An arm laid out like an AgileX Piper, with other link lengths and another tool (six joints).
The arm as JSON. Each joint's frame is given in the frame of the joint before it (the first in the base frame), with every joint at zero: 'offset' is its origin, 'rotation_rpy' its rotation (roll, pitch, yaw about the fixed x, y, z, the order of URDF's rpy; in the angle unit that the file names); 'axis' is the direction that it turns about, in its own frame. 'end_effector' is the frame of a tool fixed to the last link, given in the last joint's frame.
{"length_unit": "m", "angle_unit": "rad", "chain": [
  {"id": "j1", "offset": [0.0, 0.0, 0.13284], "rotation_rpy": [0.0, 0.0, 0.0], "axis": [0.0, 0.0, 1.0]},
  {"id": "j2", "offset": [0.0, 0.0, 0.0], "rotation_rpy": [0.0, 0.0, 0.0], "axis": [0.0, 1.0, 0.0]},
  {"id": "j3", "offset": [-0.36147, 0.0, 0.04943], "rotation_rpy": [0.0, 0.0, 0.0], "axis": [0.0, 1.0, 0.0]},
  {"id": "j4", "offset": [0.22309, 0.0, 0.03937], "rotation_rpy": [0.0, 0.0, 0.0], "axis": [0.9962, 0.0, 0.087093]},
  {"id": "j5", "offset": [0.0, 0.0, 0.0], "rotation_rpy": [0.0, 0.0, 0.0], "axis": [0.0, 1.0, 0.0]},
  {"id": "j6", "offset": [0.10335, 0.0, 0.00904], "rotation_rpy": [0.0, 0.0, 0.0], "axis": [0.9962, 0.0, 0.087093]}
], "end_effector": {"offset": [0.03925, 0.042, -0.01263], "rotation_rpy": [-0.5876, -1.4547, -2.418]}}
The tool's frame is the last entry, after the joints.
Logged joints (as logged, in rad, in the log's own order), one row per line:
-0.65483 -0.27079 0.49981 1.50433 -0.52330 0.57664
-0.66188 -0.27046 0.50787 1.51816 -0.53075 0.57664
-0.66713 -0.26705 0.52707 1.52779 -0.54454 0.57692
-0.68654 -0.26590 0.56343 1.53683 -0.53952 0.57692
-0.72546 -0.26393 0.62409 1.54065 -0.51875 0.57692
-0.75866 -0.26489 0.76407 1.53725 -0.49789 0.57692
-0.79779 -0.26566 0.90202 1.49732 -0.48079 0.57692
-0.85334 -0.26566 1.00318 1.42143 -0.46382 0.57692
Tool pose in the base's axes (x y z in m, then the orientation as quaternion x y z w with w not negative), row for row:
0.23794 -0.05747 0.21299 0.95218 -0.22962 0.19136 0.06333
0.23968 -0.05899 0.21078 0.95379 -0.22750 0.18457 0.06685
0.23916 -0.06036 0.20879 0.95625 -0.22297 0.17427 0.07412
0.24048 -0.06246 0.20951 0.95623 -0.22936 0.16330 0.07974
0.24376 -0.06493 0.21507 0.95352 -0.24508 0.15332 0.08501
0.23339 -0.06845 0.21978 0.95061 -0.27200 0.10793 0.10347
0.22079 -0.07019 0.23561 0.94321 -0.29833 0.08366 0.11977
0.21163 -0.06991 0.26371 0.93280 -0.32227 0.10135 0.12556
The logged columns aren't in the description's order. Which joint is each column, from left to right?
Columns, left to right: j3, j1, j5, j2, j4, j6.
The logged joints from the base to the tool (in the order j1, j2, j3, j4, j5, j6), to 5 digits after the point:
-0.27079 1.50433 -0.65483 -0.52330 0.49981 0.57664
-0.27046 1.51816 -0.66188 -0.53075 0.50787 0.57664
-0.26705 1.52779 -0.66713 -0.54454 0.52707 0.57692
-0.26590 1.53683 -0.68654 -0.53952 0.56343 0.57692
-0.26393 1.54065 -0.72546 -0.51875 0.62409 0.57692
-0.26489 1.53725 -0.75866 -0.49789 0.76407 0.57692
-0.26566 1.49732 -0.79779 -0.48079 0.90202 0.57692
-0.26566 1.42143 -0.85334 -0.46382 1.00318 0.57692

